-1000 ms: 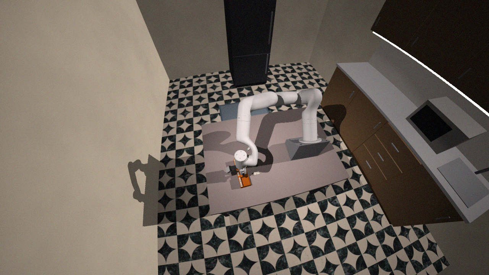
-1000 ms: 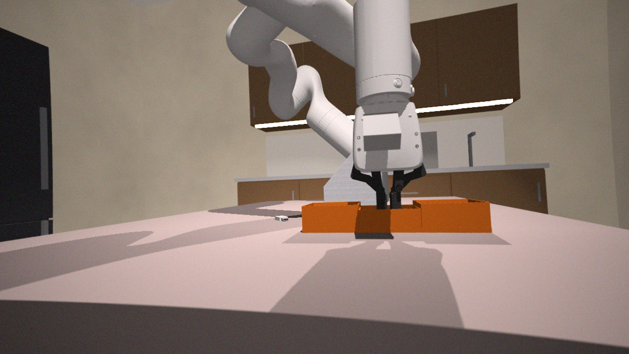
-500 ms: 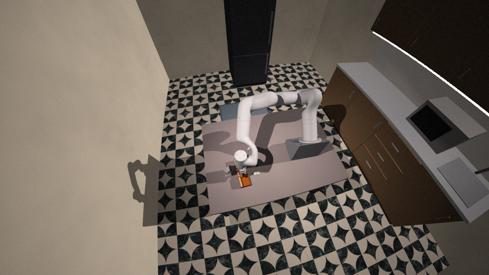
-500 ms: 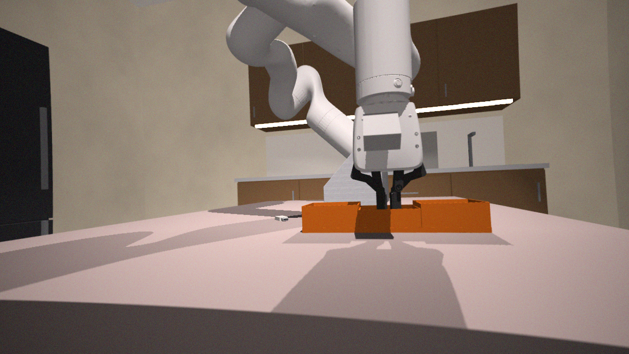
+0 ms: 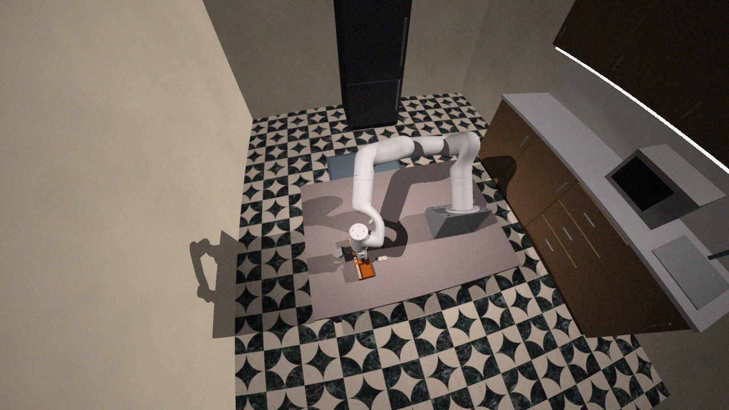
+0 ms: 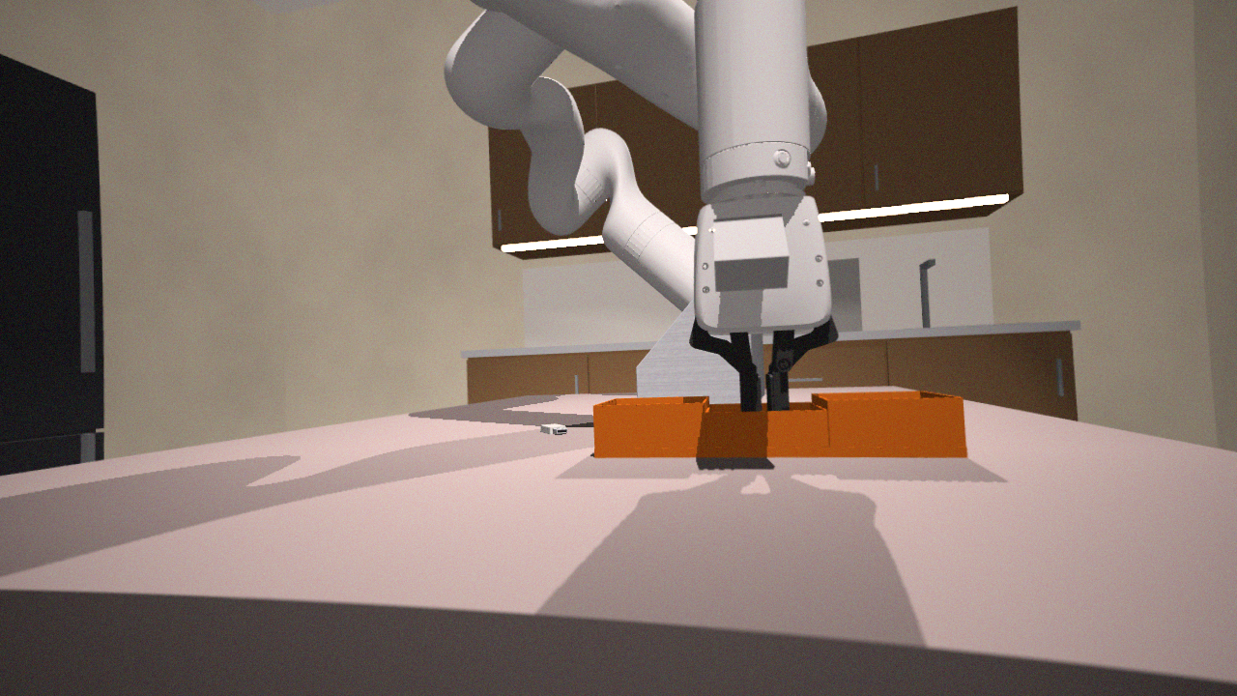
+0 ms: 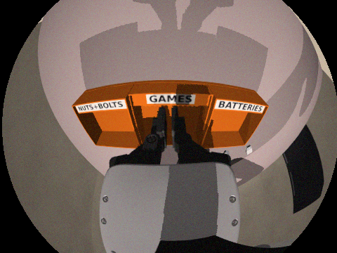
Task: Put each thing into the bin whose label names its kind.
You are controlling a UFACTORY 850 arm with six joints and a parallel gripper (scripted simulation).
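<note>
Right now the joined orange bins is 20 mm below my hand. From my hand the other things lie so: black battery: 130 mm behind, 50 mm to the right, 30 mm below; black nut: 80 mm behind, 80 mm to the right, 40 mm below; white domino: 120 mm behind, 30 mm to the left, 30 mm below.
</note>
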